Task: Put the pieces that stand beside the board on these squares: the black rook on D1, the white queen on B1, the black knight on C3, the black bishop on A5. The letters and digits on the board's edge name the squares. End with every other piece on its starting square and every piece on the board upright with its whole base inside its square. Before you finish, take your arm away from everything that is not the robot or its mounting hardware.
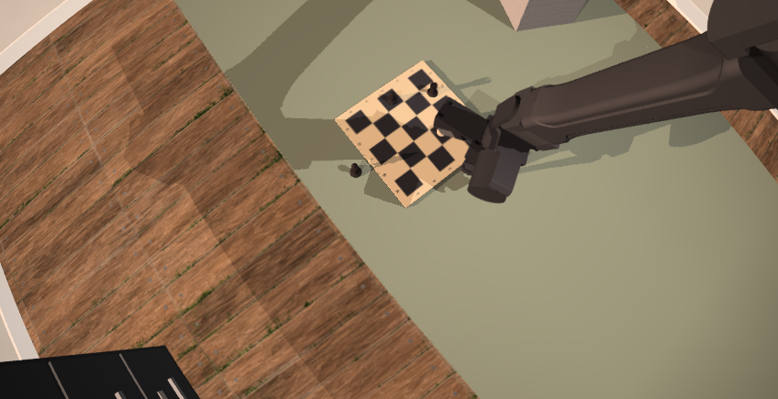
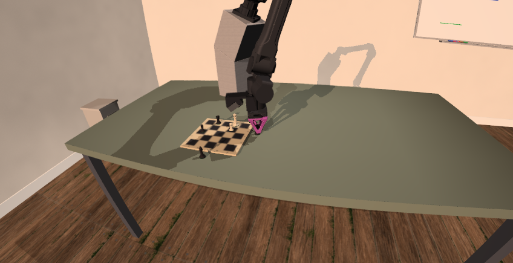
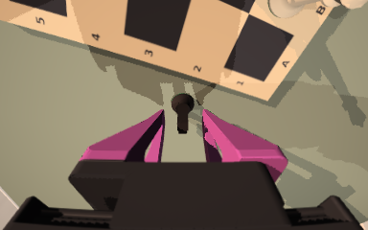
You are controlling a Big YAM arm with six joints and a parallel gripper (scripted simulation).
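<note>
The chessboard is 14 cm to the right of my hand, 6 cm ahead of it and 2 cm below it. Round my hand: small white piece 11 cm to the right, 2 cm ahead; white queen 11 cm to the right, 2 cm behind, 1 cm above.
</note>
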